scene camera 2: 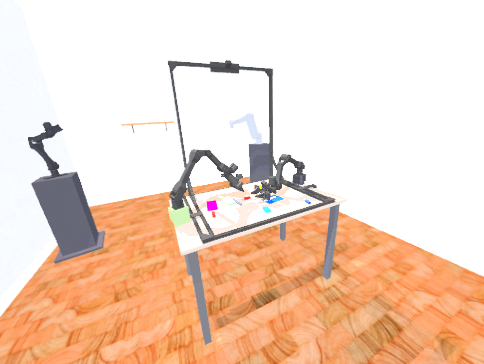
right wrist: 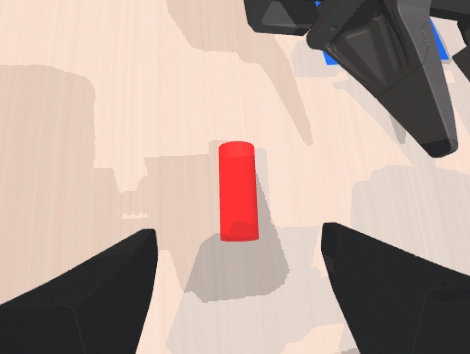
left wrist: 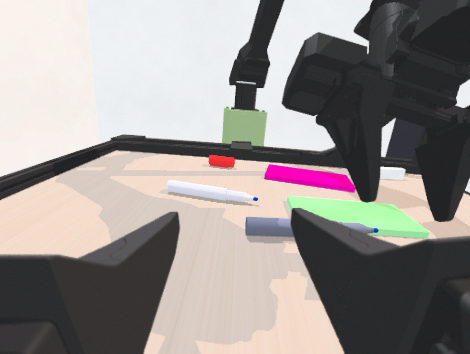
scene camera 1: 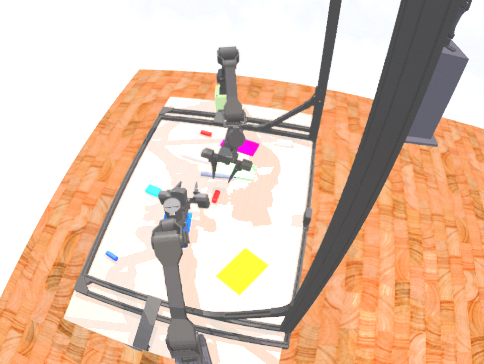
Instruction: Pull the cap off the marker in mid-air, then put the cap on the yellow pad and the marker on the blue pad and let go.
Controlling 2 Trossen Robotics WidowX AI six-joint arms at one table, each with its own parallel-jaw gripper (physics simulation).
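Places are measured from the left arm's base along level axes (x right, y ahead, z up), in millimetres.
Where they show: left gripper, between the fingertips: (scene camera 2: 252, 194) (left wrist: 235, 218) (scene camera 1: 188, 181); right gripper, between the fingertips: (scene camera 2: 242, 191) (right wrist: 239, 239) (left wrist: 406, 211) (scene camera 1: 220, 181); left arm's base, origin of its link: (scene camera 2: 299, 174) (scene camera 1: 189, 351); right arm's base, origin of its link: (scene camera 2: 177, 207) (left wrist: 244, 109) (scene camera 1: 225, 90).
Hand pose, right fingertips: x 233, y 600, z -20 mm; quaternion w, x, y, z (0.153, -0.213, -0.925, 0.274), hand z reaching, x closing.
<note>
Each offset is from my right fingertips to the top centre of the thing. "*": to the spot under its first point.
A red cap {dx -27, dy -21, dz -49 mm} (scene camera 1: 216, 196) (scene camera 2: 247, 198) (right wrist: 238, 195) lies on its side on the bare table. My right gripper (scene camera 1: 222, 180) (left wrist: 406, 211) (right wrist: 239, 239) is open and empty above the table near that cap. My left gripper (scene camera 1: 188, 185) (left wrist: 235, 218) is open and empty. It is over the blue pad {dx -200, dy -120, dz -67 mm} (scene camera 1: 188, 222) (scene camera 2: 274, 200) side, and the left arm hides much of that pad. I cannot tell what lies beneath it. The yellow pad {dx -8, dy -339, dz -67 mm} (scene camera 1: 242, 271) lies flat at the lower right in scene camera 1, with a bare top. A white marker {dx -64, dy +195, dz -51 mm} (left wrist: 200, 191) and a grey marker {* dx -46, dy +89, dz -53 mm} (left wrist: 267, 226) lie uncapped.
A second red cap {dx +3, dy +327, dz -47 mm} (scene camera 1: 206, 133) (left wrist: 221, 161), a magenta pad {dx +131, dy +223, dz -60 mm} (scene camera 1: 247, 146) (left wrist: 307, 178), a green pad {dx +81, dy +89, dz -60 mm} (left wrist: 360, 212) and a white cap {dx +320, dy +180, dz -46 mm} (left wrist: 393, 173) lie farther back. A cyan block {dx -262, dy +69, dz -53 mm} (scene camera 1: 153, 190) and a blue cap {dx -458, dy -190, dz -47 mm} (scene camera 1: 111, 256) lie at the left. Dark rails (left wrist: 200, 148) edge the table.
</note>
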